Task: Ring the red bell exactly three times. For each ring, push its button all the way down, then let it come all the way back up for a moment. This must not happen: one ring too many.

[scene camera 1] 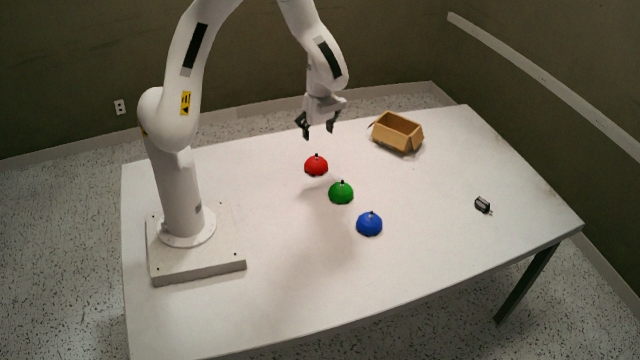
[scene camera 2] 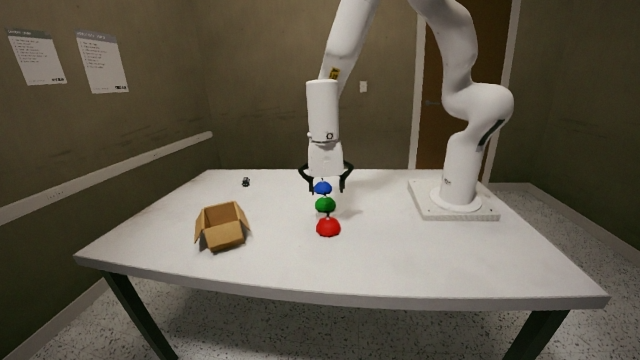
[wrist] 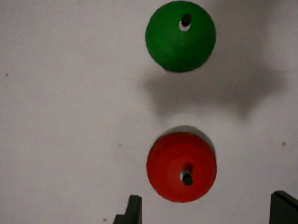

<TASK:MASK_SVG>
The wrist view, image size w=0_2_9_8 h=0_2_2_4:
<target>red bell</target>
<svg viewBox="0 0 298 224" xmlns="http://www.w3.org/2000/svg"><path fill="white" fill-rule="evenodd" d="M180 131L165 135L156 141L147 156L146 173L151 186L161 197L175 203L188 203L200 199L213 186L217 175L217 162L212 148L205 140L193 133Z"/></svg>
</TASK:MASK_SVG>
